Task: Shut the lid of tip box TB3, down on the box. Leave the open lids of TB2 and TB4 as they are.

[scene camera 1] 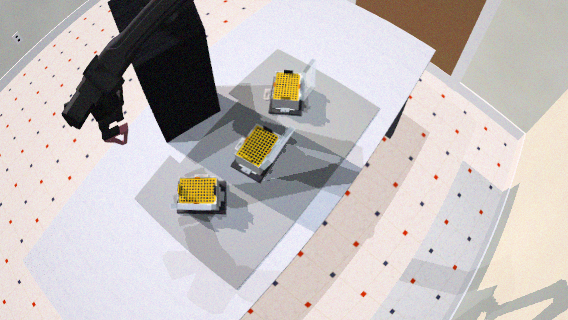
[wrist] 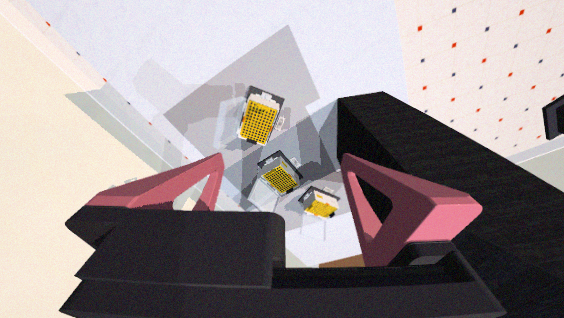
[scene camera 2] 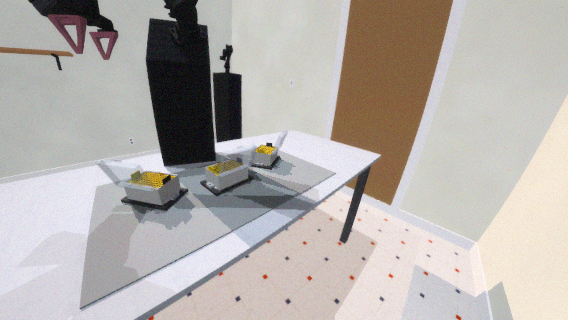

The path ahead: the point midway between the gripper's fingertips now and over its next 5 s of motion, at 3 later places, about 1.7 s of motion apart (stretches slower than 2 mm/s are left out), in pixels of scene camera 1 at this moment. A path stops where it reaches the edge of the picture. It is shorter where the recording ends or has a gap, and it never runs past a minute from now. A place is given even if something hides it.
The gripper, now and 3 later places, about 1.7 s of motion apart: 122,127; 194,215; 199,220; 194,177
